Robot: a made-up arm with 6 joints.
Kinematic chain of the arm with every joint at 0, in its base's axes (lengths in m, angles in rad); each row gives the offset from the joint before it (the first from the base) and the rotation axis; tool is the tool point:
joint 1: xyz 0 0 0.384 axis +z
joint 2: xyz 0.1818 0 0 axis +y
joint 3: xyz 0 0 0.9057 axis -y
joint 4: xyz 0 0 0.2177 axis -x
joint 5: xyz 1.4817 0 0 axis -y
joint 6: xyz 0.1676 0 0 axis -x
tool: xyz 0 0 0
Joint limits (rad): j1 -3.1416..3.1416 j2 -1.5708..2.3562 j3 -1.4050..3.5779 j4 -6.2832..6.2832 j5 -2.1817..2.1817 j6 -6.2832..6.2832
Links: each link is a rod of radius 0.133 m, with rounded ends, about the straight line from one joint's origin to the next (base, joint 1, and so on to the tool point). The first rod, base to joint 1, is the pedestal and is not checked.
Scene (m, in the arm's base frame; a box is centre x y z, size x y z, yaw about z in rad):
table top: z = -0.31
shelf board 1: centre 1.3 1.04 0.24 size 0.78 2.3 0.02 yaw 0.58
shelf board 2: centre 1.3 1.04 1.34 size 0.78 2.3 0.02 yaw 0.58
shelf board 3: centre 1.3 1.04 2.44 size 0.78 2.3 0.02 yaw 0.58
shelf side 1: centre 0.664 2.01 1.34 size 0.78 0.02 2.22 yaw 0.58
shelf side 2: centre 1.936 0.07 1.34 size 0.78 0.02 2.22 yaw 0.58
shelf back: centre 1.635 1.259 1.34 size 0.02 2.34 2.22 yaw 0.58
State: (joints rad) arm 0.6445 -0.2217 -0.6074 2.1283 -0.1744 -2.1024
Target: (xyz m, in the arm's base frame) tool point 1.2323 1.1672 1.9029
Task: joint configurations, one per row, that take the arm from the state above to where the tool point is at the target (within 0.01 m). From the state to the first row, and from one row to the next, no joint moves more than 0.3 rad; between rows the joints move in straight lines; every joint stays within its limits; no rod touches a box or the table.
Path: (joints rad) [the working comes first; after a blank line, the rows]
Joints at the target: 0.7737 -0.0335 0.2029 2.1469 -0.1871 -2.1024
Straight joint move there: touches shelf board 2.

1: 0.6846 -0.4915 -0.7669 2.0235 -0.3282 -2.1024
2: 0.7248 -0.7613 -0.9264 1.9187 -0.4819 -2.1024
3: 0.7649 -1.0312 -1.0860 1.8139 -0.6357 -2.1024
4: 0.8051 -1.3010 -1.2455 1.7091 -0.7895 -2.1024
5: 0.8452 -1.5708 -1.4050 1.6043 -0.9432 -2.1024
6: 0.8713 -1.3912 -1.1546 1.7378 -0.7421 -2.1024
7: 0.8973 -1.2116 -0.9041 1.8714 -0.5410 -2.1024
8: 0.9233 -1.0320 -0.6537 2.0049 -0.3400 -2.1024
9: 0.9493 -0.8524 -0.4032 2.1385 -0.1389 -2.1024
10: 0.8908 -0.5794 -0.2012 2.1413 -0.1549 -2.1024
11: 0.8322 -0.3064 0.0009 2.1441 -0.1710 -2.1024
12: 0.7737 -0.0335 0.2029 2.1469 -0.1871 -2.1024

